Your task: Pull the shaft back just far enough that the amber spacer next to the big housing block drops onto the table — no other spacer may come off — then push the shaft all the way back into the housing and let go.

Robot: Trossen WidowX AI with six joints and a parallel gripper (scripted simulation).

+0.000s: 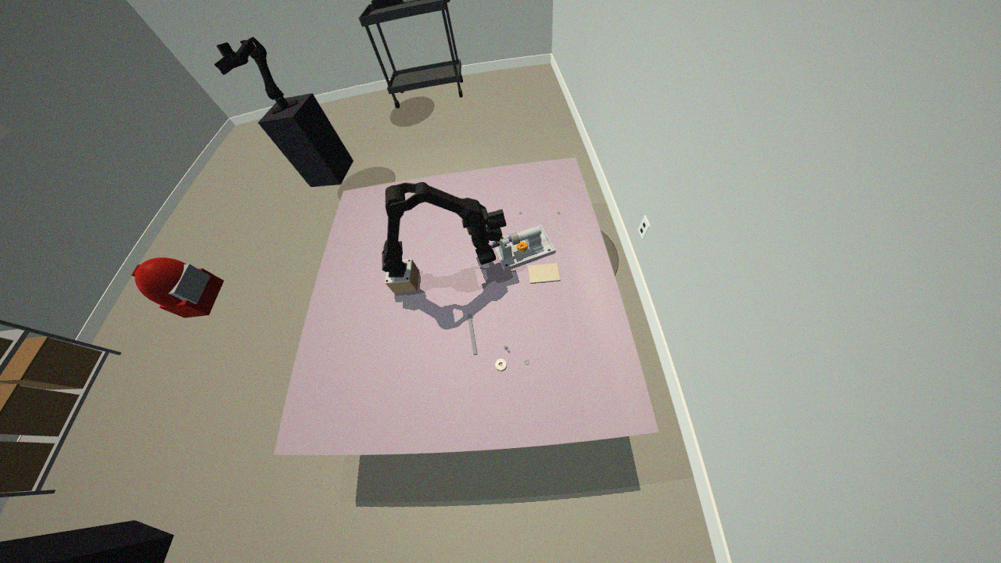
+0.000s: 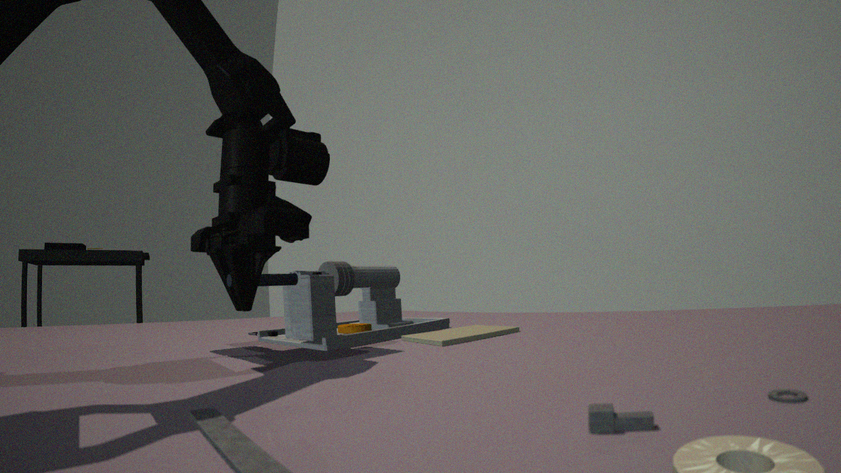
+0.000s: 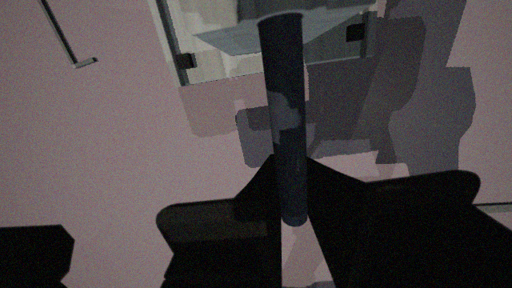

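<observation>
Right now my gripper tip is 7 cm short of the dark blue shaft, 3 cm to the right of it and 3 cm below it. From my gripper tip the other things lie so: L-shaped key: 19 cm to the left, 4 cm below, 3 cm ahead; then amber spacer: 15 cm ahead, 7 cm to the left, 3 cm below; then tan flat plate: 24 cm ahead, 6 cm to the right, 4 cm below.
</observation>
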